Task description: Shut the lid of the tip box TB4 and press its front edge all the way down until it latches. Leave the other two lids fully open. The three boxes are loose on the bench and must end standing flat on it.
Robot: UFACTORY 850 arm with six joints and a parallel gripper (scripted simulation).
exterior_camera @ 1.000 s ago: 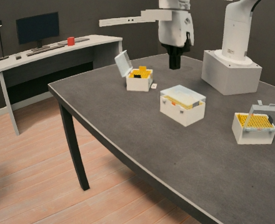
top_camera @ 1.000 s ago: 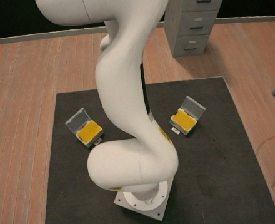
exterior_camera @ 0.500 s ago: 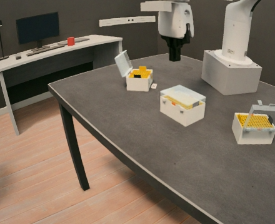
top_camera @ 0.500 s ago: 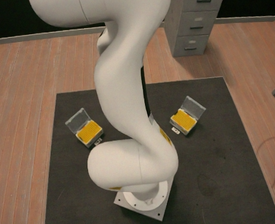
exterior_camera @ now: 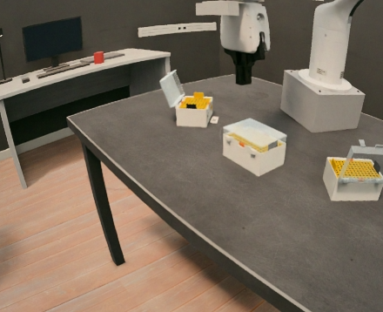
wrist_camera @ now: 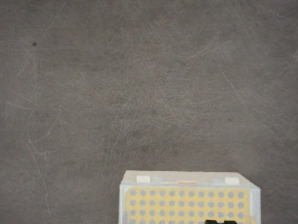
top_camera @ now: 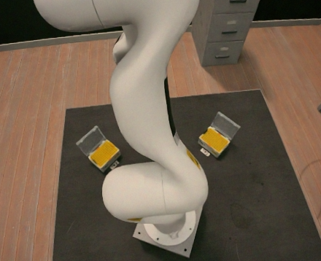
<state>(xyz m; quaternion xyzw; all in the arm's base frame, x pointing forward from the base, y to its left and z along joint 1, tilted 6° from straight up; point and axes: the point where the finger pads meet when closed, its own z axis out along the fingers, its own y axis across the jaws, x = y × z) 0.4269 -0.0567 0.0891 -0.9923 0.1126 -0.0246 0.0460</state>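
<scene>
Now: hand 40 mm past the tip box lid, 10 mm to the right of it and 150 mm above it. Also, from my hand: TB4 label: 100 mm behind, 20 mm to the left, 200 mm below; then bench label: 170 mm behind, 210 mm to the right, 200 mm below.
</scene>
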